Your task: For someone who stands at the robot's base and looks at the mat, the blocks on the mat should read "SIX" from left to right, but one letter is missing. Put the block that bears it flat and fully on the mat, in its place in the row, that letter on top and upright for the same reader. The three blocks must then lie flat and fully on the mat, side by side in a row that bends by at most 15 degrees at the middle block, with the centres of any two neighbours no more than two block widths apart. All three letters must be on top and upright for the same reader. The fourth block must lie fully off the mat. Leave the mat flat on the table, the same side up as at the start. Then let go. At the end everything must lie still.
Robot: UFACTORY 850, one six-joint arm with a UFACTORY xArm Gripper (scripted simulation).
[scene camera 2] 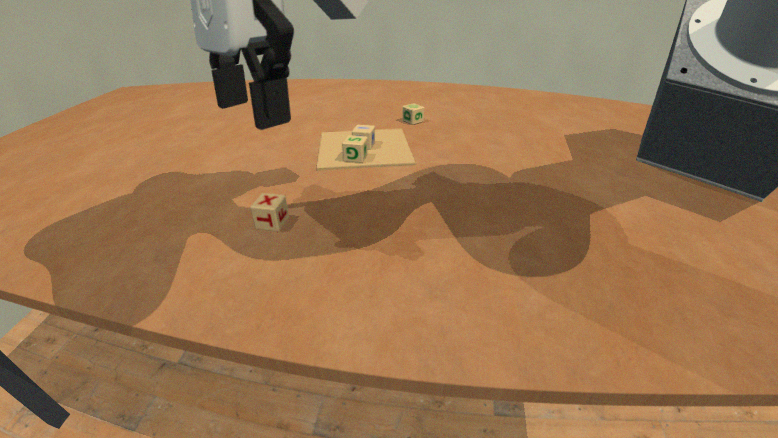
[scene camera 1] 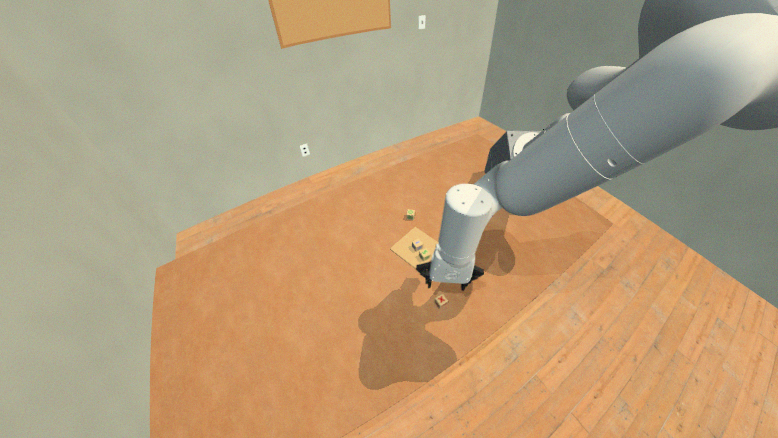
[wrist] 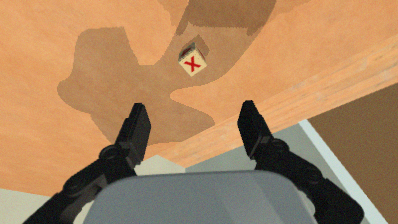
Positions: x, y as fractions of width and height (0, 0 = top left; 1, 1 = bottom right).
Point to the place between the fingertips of my gripper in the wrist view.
At 0.49, 0.51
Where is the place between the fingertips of my gripper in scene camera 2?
0.32, 0.26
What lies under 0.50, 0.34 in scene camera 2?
A mat.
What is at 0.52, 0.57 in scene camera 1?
A mat.
